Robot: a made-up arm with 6 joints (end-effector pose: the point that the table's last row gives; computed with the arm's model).
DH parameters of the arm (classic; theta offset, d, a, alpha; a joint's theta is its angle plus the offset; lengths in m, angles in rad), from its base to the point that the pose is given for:
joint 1: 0 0.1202 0 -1.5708
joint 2: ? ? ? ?
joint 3: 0 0 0 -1.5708
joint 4: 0 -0.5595 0 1.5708
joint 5: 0 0.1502 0 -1.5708
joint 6: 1.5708 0 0 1.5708
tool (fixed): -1.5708 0 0 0
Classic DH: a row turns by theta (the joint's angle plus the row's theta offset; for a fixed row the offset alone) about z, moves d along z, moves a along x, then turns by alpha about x.
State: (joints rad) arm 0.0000 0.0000 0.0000 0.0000 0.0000 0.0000
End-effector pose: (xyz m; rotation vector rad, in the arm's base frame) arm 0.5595 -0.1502 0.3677 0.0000 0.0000 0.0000
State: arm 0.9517 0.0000 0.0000 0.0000 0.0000 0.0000
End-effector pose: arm 0.4470 0.3685 0.3677 0.0000 0.0000 0.9517
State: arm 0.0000 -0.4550 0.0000 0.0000 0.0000 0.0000
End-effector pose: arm 0.3938 -0.1502 0.5884 0.0000 -0.4550 0.0000
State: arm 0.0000 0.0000 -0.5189 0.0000 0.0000 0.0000
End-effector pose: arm 0.4859 -0.1502 0.0902 0.0000 0.5189 0.0000
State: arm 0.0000 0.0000 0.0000 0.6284 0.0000 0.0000
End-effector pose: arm 0.5595 -0.1215 0.4560 -0.6284 0.0000 0.0000
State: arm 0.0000 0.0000 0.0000 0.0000 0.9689 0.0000
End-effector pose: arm 0.5595 -0.1502 0.3677 0.0000 -0.9689 0.0000
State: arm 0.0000 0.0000 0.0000 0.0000 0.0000 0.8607
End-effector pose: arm 0.5595 -0.1502 0.3677 -0.8607 0.0000 0.0000
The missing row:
joint 2: -1.5708 0 0.2475 3.1416
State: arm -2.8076 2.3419 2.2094 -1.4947 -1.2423 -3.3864
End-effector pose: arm -0.6767 -0.2227 -0.2747 -0.8703 1.0077 -1.2713
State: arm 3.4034 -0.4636 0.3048 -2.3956 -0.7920 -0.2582
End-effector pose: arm -0.3216 -0.2004 0.6571 0.4034 -1.5397 -0.4245
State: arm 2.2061 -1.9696 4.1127 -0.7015 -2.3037 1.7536
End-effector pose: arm -0.0862 0.3102 -0.1825 0.8154 -0.1128 -1.5522
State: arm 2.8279 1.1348 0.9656 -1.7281 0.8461 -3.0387
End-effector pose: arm -0.7215 0.2093 -0.0157 -1.2695 -1.5414 1.5819
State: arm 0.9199 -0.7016 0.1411 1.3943 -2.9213 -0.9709
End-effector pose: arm 0.0829 0.0653 0.8253 0.4293 0.9863 -1.5027
